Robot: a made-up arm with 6 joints. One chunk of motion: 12 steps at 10 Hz.
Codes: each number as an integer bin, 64 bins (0 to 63) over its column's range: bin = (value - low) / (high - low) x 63, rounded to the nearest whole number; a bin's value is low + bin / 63 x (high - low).
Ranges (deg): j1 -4..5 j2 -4..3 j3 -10..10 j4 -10..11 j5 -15..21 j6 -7..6
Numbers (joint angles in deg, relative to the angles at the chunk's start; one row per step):
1: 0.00 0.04 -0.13 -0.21 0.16 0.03
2: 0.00 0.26 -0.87 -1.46 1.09 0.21
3: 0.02 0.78 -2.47 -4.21 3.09 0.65
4: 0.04 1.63 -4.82 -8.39 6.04 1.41
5: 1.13 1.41 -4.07 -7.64 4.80 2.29
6: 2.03 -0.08 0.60 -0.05 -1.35 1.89
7: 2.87 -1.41 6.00 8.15 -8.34 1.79
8: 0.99 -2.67 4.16 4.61 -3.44 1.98
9: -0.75 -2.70 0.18 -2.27 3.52 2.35
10: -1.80 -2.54 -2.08 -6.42 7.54 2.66
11: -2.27 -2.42 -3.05 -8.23 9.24 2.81
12: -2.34 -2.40 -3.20 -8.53 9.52 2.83
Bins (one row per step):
1: 28 36 31 29 27 34
2: 28 38 29 26 28 35
3: 28 43 24 17 32 37
4: 28 51 16 5 37 41
5: 36 49 19 7 35 45
6: 42 35 33 30 24 43
7: 48 23 50 54 12 43
8: 35 12 45 44 20 44
9: 23 12 32 23 32 45
10: 15 13 25 11 39 47
11: 12 14 22 5 42 48
12: 12 14 21 4 43 48

